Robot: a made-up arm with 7 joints. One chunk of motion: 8 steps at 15 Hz.
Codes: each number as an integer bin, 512 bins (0 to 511) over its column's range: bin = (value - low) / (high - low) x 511, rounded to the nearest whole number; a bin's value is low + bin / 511 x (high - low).
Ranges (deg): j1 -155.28..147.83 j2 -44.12..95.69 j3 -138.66..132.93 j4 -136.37..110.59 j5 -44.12..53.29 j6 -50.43..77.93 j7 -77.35..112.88
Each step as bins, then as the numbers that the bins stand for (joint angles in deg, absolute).
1 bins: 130 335 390 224 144 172 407
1 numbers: -78.17 47.54 68.62 -28.11 -16.67 -7.22 74.16
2 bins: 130 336 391 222 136 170 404
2 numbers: -78.17 47.81 69.15 -29.08 -18.19 -7.73 73.05
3 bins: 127 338 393 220 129 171 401
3 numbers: -79.95 48.36 70.21 -30.05 -19.53 -7.48 71.93
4 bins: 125 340 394 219 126 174 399
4 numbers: -81.13 48.90 70.75 -30.53 -20.10 -6.72 71.19
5 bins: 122 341 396 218 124 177 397
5 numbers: -82.91 49.18 71.81 -31.01 -20.48 -5.97 70.44
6 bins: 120 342 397 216 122 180 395
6 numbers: -84.10 49.45 72.34 -31.98 -20.86 -5.22 69.70
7 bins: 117 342 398 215 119 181 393
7 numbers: -85.88 49.45 72.87 -32.46 -21.44 -4.96 68.95
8 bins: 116 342 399 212 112 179 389
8 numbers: -86.47 49.45 73.40 -33.91 -22.77 -5.47 67.46
